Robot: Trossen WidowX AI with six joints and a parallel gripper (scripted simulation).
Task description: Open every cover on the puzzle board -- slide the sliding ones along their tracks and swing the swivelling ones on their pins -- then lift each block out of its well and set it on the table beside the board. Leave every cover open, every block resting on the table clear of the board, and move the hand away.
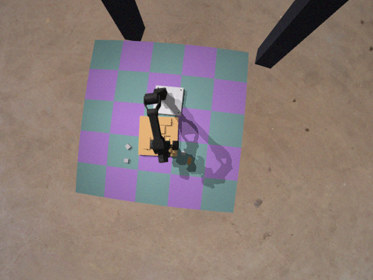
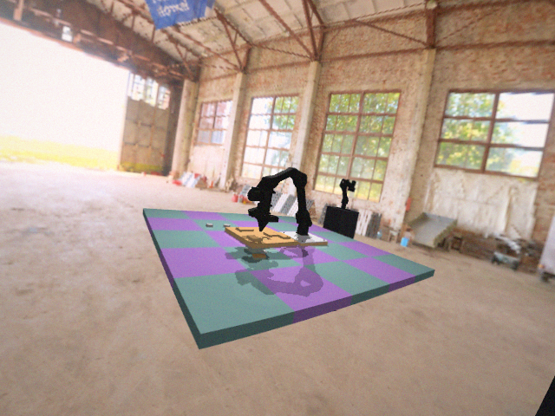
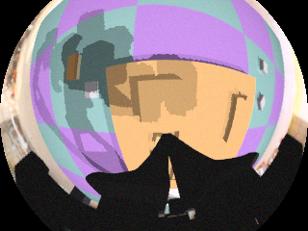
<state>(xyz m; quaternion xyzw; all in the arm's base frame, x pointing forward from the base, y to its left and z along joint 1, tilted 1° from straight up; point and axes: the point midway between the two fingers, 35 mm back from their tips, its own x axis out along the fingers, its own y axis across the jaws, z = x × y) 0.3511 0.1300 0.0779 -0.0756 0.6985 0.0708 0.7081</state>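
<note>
Now: gripper tip 60 mm past the orange puzzle board, 90 mm to the left of it and 40 mm above it. The rest, counted from my gripper tip: orange block: 80 mm ahead, 190 mm to the left, 50 mm below.
</note>
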